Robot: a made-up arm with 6 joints.
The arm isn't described. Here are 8 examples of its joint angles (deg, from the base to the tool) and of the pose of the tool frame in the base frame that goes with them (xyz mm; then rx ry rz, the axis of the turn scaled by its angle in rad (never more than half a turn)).
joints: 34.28 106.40 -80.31 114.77 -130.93 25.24
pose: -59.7 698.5 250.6 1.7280 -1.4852 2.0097
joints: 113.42 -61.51 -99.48 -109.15 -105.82 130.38
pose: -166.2 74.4 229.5 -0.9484 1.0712 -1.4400
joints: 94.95 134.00 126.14 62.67 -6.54 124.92
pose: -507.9 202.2 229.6 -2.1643 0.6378 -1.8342
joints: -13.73 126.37 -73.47 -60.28 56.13 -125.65
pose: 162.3 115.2 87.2 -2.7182 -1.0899 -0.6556
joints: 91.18 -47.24 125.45 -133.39 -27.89 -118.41
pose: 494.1 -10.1 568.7 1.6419 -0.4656 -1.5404
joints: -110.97 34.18 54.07 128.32 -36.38 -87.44
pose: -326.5 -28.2 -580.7 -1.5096 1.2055 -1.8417
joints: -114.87 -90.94 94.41 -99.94 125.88 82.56
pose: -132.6 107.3 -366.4 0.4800 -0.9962 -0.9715
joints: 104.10 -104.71 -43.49 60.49 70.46 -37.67
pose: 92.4 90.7 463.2 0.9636 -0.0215 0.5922
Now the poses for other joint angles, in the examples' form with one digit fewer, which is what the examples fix.
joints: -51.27 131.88 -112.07 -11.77 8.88 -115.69
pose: 76 83 -71 -2.245 0.173 0.885
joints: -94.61 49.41 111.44 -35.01 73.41 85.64
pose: -266 -101 -87 0.829 1.935 0.884
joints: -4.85 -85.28 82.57 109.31 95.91 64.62
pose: 297 -176 -531 -0.577 0.770 1.479
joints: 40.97 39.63 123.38 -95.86 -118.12 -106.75
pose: 161 -274 288 -1.747 -0.749 -1.366
